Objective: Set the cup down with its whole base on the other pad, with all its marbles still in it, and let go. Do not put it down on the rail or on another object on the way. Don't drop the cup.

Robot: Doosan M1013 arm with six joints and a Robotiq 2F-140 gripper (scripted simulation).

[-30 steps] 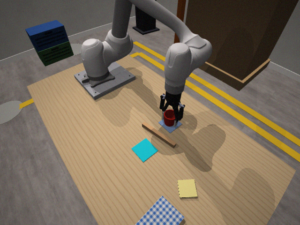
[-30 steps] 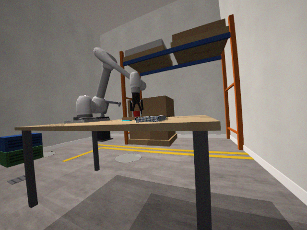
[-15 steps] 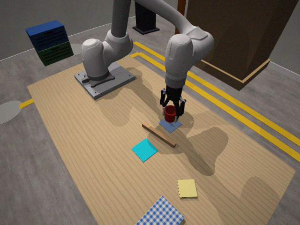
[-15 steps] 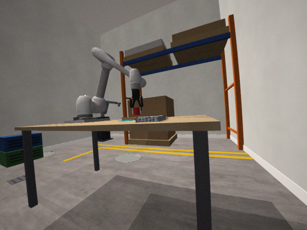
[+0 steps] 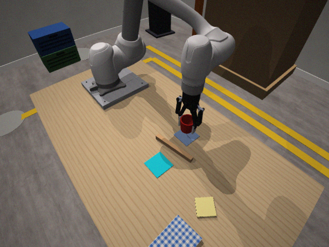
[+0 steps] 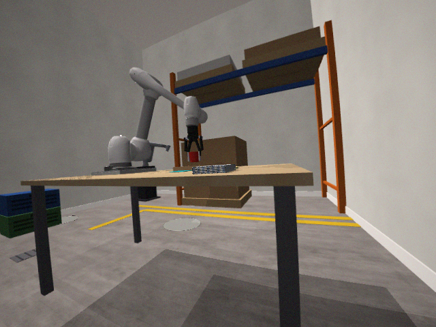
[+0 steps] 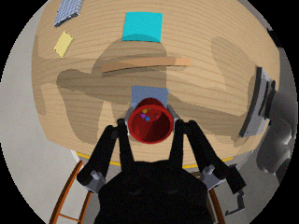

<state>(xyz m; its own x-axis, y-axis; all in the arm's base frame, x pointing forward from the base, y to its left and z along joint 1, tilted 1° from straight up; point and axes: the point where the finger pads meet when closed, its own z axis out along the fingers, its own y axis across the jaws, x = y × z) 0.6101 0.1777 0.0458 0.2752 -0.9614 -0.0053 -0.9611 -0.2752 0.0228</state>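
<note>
Now: the cyan pad 60 mm ahead of my hand, 210 mm to the right of it and 100 mm below it. Also, from my hand: wooden rail 30 mm ahead, 100 mm to the right, 80 mm below; red cup 20 mm below.
</note>
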